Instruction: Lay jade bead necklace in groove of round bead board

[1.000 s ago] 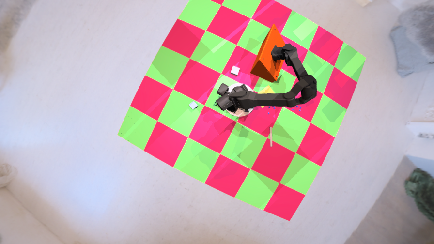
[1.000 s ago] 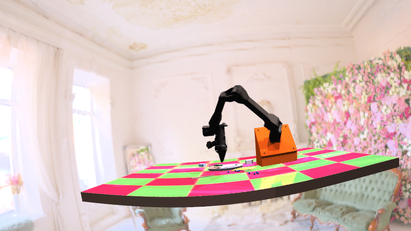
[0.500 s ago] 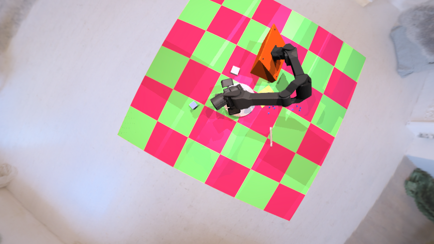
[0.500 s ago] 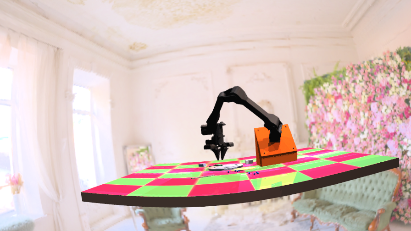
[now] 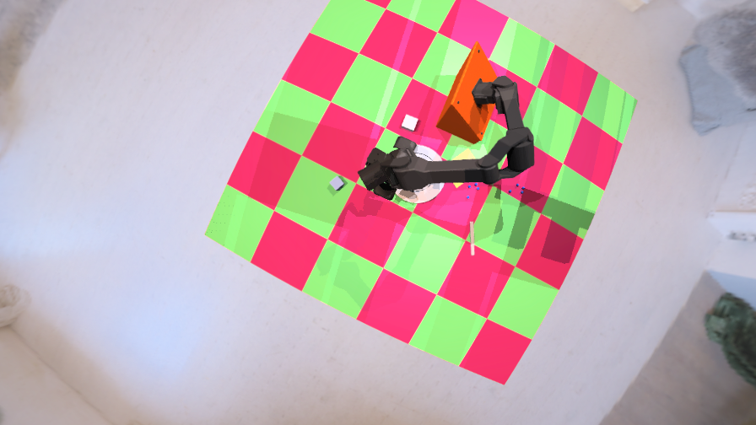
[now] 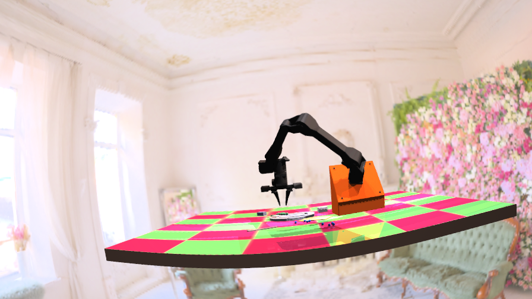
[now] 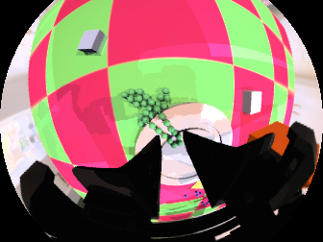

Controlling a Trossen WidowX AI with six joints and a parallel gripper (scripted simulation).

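The round bead board is 7 cm to the left of my gripper tip, 5 cm behind it and 4 cm below it. The rest, counted from my gripper tip: pale blue cube: 14 cm to the right, 13 cm ahead, 4 cm below; white cube: 18 cm behind, 5 cm to the right, 4 cm below; yellow patch: 19 cm to the left, 15 cm behind, 5 cm below.
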